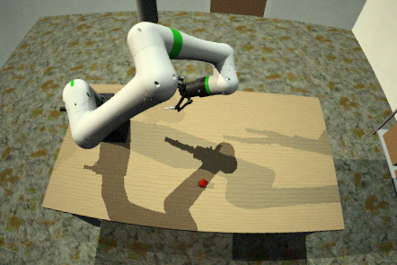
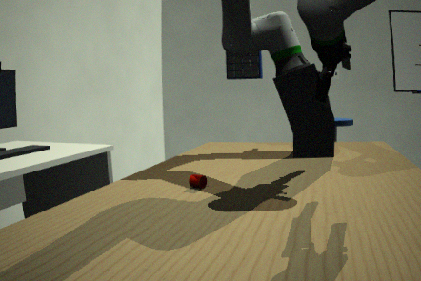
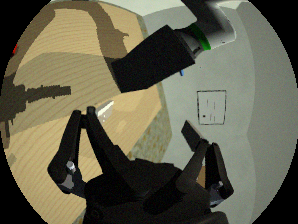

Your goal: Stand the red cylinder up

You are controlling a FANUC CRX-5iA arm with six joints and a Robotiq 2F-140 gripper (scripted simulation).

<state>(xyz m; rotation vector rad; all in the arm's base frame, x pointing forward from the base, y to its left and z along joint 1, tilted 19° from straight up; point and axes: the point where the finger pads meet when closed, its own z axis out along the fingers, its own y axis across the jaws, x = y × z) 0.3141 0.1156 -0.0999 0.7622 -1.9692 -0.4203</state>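
Now: hand 38 cm to the left of the red short cylinder, 25 cm above it and 23 cm short of it.
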